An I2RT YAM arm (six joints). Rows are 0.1 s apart.
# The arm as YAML. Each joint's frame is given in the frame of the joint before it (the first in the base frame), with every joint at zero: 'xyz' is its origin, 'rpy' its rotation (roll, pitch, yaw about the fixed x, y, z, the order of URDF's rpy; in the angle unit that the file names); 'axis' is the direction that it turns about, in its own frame. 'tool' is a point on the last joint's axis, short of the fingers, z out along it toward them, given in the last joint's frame.
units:
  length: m
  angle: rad
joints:
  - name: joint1
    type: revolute
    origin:
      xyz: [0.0, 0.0, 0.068]
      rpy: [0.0, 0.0, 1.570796]
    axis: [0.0, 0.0, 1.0]
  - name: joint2
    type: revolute
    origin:
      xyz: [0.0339, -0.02, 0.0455]
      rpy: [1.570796, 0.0, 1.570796]
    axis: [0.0, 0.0, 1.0]
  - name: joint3
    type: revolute
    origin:
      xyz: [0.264, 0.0, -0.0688]
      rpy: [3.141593, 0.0, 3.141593]
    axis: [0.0, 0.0, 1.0]
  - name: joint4
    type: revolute
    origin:
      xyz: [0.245, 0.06, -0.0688]
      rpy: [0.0, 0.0, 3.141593]
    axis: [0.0, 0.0, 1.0]
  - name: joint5
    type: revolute
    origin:
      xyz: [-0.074, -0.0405, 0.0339]
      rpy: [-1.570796, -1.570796, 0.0]
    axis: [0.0, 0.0, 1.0]
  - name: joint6
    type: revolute
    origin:
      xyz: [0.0, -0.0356, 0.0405]
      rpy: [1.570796, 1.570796, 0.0]
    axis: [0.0, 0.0, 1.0]
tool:
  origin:
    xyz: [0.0, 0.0, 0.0]
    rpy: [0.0, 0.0, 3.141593]
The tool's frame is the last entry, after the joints.
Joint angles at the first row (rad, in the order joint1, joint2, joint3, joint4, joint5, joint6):
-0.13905, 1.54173, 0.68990, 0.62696, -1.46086, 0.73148
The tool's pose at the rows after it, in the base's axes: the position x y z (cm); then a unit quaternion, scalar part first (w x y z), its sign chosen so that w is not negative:
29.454 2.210 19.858 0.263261 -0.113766 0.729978 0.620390
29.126 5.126 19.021 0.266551 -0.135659 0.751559 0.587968
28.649 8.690 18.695 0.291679 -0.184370 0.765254 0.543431
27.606 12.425 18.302 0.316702 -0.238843 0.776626 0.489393
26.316 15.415 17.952 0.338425 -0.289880 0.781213 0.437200
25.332 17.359 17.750 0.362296 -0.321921 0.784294 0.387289
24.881 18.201 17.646 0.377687 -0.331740 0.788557 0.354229
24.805 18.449 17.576 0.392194 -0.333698 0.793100 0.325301
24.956 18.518 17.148 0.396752 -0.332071 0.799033 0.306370
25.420 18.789 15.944 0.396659 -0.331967 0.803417 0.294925
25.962 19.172 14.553 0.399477 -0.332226 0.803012 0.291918
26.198 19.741 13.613 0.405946 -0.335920 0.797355 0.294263
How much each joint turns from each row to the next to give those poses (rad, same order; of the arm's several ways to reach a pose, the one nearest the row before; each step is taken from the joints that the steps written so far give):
0.09613, 0.00000, -0.00038, -0.20143, 0.11330, -0.13390
0.10377, -0.00001, -0.00154, -0.08010, 0.12589, -0.11328
0.12932, 0.00003, 0.00000, -0.01027, 0.15450, -0.10606
0.14115, -0.00003, 0.00002, -0.01645, 0.17586, -0.11215
0.12015, 0.00000, -0.00003, -0.01676, 0.15563, -0.10111
0.08432, 0.00001, 0.00004, -0.00461, 0.14115, -0.07094
0.04005, 0.00003, -0.00002, -0.00148, 0.09117, -0.03129
0.01526, 0.00038, 0.00002, -0.00002, 0.06982, -0.02517
0.00342, 0.01522, -0.00002, 0.00494, 0.04080, -0.01374
0.00116, 0.05305, 0.00001, 0.04083, 0.02176, -0.00991
0.00114, 0.06675, -0.00078, 0.07059, 0.00725, -0.00305
0.01067, 0.05072, -0.00038, 0.06864, 0.00341, -0.00001

